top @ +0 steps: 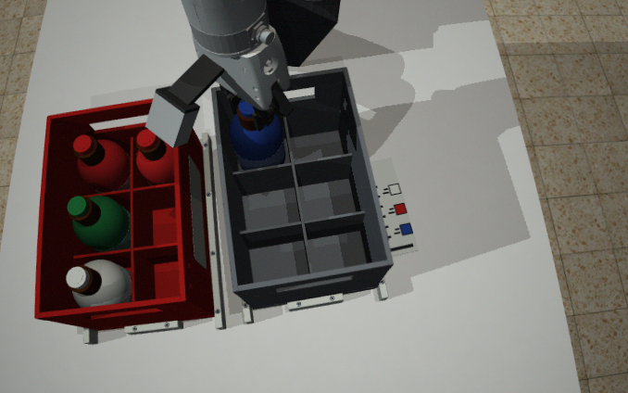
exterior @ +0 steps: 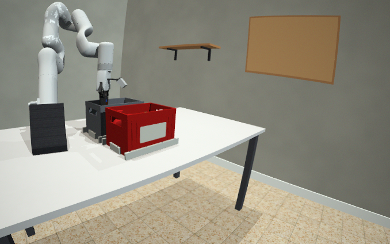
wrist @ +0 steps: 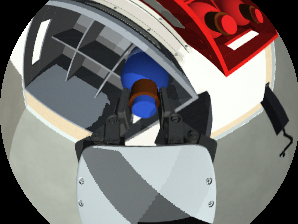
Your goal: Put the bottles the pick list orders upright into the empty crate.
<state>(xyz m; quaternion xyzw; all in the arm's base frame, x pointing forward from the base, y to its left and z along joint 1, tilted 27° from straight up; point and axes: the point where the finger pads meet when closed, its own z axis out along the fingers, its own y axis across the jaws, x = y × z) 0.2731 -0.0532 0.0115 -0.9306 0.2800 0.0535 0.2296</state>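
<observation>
Now: hand 7 cm above the blue bottle. Round my hand: grey crate (8 cm ahead, 6 cm to the left, 10 cm below); then red-label bottle (5 cm ahead, 23 cm to the right, 10 cm below); then green bottle (14 cm ahead, 21 cm to the right, 10 cm below).
</observation>
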